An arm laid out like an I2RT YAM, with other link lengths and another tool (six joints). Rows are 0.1 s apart.
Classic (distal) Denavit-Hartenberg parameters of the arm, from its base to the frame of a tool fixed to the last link. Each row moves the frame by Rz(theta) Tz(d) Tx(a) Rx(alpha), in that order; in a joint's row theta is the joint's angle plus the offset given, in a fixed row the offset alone. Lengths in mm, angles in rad.
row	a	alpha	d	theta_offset
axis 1	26.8	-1.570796	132.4	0.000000
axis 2	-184.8	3.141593	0.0	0.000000
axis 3	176.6	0.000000	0.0	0.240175
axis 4	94.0	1.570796	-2.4	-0.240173
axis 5	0.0	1.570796	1.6	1.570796
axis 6	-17.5	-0.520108	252.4	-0.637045
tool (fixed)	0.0	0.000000	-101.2	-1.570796
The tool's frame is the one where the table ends.
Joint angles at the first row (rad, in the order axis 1, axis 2, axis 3, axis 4, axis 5, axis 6):
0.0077 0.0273 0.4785 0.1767 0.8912 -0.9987
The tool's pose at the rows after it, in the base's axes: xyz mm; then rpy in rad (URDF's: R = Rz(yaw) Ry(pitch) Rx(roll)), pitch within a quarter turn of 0, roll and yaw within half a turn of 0:
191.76 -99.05 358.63 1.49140 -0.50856 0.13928
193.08 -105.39 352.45 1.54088 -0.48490 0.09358
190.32 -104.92 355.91 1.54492 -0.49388 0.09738
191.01 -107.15 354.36 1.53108 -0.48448 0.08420
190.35 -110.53 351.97 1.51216 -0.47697 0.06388
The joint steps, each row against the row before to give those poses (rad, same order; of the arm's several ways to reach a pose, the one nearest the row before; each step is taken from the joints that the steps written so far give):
0.0000 0.0600 0.0383 -0.0720 0.0444 0.0398
-0.0229 0.0324 0.0492 -0.0951 0.0185 0.0612
-0.0017 -0.0031 0.0231 -0.0279 -0.0046 0.0126
-0.0045 0.0015 -0.0260 0.0456 0.0077 -0.0320
-0.0078 -0.0076 -0.0413 0.0643 0.0106 -0.0444

